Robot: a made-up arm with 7 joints.
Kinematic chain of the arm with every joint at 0, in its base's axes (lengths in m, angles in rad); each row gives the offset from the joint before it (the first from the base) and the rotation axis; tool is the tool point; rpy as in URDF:
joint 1: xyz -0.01 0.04 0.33 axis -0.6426 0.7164 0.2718
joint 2: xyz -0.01 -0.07 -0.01 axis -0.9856 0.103 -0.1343
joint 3: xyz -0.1 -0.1 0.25 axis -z
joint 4: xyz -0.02 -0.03 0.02 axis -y
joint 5: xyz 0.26 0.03 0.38 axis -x
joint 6: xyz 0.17 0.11 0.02 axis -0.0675 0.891 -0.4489
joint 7: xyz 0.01 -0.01 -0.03 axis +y
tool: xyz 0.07 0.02 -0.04 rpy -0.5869 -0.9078 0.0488
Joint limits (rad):
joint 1: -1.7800..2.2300
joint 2: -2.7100..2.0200
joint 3: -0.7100..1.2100
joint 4: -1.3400..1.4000
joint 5: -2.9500..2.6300
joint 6: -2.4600..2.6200
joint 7: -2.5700..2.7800
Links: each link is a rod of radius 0.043 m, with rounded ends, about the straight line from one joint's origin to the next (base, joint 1, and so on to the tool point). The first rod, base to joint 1, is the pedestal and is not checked.
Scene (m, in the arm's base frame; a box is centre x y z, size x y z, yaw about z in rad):
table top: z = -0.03
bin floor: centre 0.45 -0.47 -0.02 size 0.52 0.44 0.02 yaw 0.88
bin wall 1: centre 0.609 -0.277 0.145 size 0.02 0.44 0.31 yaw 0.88
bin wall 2: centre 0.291 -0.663 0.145 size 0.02 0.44 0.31 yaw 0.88
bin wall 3: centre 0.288 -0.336 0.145 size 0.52 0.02 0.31 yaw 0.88
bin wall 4: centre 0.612 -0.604 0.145 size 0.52 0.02 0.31 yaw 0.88
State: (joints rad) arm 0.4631 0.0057 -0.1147 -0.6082 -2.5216 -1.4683 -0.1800
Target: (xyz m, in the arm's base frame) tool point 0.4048 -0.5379 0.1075
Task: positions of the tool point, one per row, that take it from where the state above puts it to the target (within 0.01 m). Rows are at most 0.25 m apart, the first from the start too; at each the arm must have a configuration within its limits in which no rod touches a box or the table.
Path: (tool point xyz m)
1: 0.5908 -0.3095 0.4613
2: 0.5120 -0.4704 0.3125
3: 0.4048 -0.5379 0.1075

